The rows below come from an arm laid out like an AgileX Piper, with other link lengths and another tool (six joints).
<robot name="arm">
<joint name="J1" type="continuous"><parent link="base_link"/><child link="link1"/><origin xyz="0 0 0.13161" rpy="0 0 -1.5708"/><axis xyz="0 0 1"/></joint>
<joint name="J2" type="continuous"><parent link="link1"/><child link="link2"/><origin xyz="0 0 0" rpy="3.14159 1.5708 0"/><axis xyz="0 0 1"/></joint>
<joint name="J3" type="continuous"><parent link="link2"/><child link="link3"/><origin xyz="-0.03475 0.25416 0" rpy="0 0 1.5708"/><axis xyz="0 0 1"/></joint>
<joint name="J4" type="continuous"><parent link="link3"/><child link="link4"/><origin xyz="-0.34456 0.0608 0" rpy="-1.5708 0 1.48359"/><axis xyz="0 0 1"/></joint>
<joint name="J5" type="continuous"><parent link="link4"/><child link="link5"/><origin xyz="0 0 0" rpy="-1.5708 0 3.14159"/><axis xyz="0 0 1"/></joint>
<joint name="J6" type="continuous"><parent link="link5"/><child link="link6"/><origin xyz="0 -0.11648 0" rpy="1.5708 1.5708 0"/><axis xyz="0 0 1"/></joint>
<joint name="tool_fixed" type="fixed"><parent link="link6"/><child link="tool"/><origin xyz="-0.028 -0.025 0.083" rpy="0.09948 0 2.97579"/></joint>
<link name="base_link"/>
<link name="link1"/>
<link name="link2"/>
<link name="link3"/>
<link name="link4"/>
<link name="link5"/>
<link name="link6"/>
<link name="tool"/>
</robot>
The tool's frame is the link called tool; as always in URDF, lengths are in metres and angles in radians. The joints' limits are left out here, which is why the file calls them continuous.
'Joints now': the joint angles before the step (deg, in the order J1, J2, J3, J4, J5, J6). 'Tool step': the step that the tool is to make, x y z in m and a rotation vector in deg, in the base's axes. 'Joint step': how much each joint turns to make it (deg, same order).
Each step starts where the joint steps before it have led.
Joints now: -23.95, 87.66, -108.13, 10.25, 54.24, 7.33
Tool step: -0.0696, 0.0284, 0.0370, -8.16, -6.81, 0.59
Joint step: -0.01, -16.83, 14.28, -0.85, -6.43, -4.88
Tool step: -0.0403, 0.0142, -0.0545, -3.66, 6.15, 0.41
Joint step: 0.00, -11.95, 15.77, -2.51, 0.72, -3.84
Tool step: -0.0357, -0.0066, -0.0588, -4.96, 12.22, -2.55
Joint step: 0.00, -6.35, 8.35, -8.90, 7.20, -1.38
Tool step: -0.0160, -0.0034, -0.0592, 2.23, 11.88, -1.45
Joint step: 0.00, -0.46, 4.53, -3.08, 7.70, -0.08
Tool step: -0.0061, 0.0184, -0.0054, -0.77, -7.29, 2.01
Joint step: 1.36, -7.89, 9.03, 1.90, -8.12, 0.73
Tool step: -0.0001, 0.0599, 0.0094, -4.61, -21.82, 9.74
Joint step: 8.69, -15.30, 17.96, 2.25, -24.80, 0.63
